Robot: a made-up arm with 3 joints. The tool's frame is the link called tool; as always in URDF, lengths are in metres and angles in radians. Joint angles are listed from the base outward. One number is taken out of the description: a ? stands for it. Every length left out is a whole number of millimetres.
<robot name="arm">
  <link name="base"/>
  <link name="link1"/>
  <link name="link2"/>
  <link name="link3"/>
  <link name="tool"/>
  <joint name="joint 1" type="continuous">
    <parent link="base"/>
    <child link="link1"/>
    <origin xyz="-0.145 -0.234 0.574" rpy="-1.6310 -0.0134 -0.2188"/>
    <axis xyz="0 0 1"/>
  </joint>
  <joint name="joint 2" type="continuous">
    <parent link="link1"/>
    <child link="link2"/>
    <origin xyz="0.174 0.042 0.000" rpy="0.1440 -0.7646 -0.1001"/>
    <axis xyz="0 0 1"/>
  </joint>
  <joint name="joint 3" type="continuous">
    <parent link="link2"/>
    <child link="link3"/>
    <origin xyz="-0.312 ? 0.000" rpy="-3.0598 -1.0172 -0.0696"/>
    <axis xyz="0 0 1"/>
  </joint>
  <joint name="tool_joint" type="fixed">
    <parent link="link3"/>
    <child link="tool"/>
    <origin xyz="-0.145 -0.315 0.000" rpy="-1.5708 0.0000 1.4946"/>
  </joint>
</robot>
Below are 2 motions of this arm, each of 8 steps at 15 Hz.
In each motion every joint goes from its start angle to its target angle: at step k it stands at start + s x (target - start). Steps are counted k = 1, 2, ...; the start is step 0. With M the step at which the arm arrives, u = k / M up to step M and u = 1 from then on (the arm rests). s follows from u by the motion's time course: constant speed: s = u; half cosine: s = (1 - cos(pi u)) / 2; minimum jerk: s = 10 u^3 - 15 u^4 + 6 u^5.
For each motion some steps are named. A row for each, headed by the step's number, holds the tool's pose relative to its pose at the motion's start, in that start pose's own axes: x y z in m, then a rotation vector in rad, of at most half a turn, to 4 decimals.
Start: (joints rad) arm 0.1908 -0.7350 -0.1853
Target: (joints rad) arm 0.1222 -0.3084 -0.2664
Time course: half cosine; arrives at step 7
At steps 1, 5, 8:
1: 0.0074 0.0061 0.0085 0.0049 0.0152 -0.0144
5: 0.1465 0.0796 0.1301 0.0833 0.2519 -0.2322
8: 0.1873 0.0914 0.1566 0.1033 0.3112 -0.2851

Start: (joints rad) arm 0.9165 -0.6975 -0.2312
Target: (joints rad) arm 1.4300 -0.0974 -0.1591
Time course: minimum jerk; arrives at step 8
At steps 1, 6, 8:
1: 0.0042 0.0098 0.0024 -0.0002 0.0036 -0.0159
6: 0.4086 0.3704 0.0877 0.0276 0.1512 -0.8975
8: 0.4690 0.3841 0.0932 0.0361 0.1623 -1.0021

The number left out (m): 0.180
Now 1 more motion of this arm.
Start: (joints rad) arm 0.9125 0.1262 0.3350
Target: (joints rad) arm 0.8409 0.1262 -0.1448
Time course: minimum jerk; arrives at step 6
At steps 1, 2, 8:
1: 0.0021 -0.0014 0.0058 0.0007 0.0176 0.0024
2: 0.0140 -0.0081 0.0340 0.0037 0.1040 0.0142
8: 0.0959 -0.0356 0.1438 0.0047 0.4955 0.0704

